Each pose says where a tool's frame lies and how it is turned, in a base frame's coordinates. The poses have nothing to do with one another.
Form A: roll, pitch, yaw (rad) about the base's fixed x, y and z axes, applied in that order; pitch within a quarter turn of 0, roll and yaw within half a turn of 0; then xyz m.
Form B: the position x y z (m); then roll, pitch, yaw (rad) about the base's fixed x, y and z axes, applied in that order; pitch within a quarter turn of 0, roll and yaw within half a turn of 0. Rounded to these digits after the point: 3 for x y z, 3 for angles.
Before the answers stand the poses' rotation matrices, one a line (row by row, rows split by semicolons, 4 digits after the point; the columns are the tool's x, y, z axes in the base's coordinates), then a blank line. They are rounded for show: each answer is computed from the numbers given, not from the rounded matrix.
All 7 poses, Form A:
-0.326, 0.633, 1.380, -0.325, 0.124, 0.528
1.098, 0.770, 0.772, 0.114, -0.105, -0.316
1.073, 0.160, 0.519, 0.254, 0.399, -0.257
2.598, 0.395, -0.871, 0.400, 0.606, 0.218
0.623, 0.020, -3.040, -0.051, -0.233, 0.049
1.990, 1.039, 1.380, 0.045, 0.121, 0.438
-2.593, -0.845, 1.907, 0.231, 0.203, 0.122
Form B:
0.1529 -0.9661 -0.2082; 0.7916 -0.0064 0.6110; -0.5916 -0.2582 0.7638
0.5144 0.1264 0.8482; 0.5008 0.7586 -0.4168; -0.6961 0.6392 0.3269
0.8572 -0.1153 0.5019; 0.4897 0.4840 -0.7252; -0.1593 0.8674 0.4714
0.5945 -0.5265 -0.6078; -0.7061 -0.7035 -0.0812; -0.3848 0.4774 -0.7900
-0.9946 0.0708 -0.0753; -0.1014 -0.8091 0.5788; -0.0200 0.5834 0.8120
0.0962 0.5489 0.8303; 0.4979 0.6958 -0.5177; -0.8619 0.4632 -0.2064
-0.2190 0.6768 -0.7028; 0.6266 0.6497 0.4304; 0.7480 -0.3461 -0.5663

-0.325, 0.124, 0.528, -0.326, 0.633, 1.380
0.114, -0.105, -0.316, 1.098, 0.770, 0.772
0.254, 0.399, -0.257, 1.073, 0.160, 0.519
0.400, 0.606, 0.218, 2.598, 0.395, -0.871
-0.051, -0.233, 0.049, 0.623, 0.020, -3.040
0.045, 0.121, 0.438, 1.990, 1.039, 1.380
0.231, 0.203, 0.122, -2.593, -0.845, 1.907

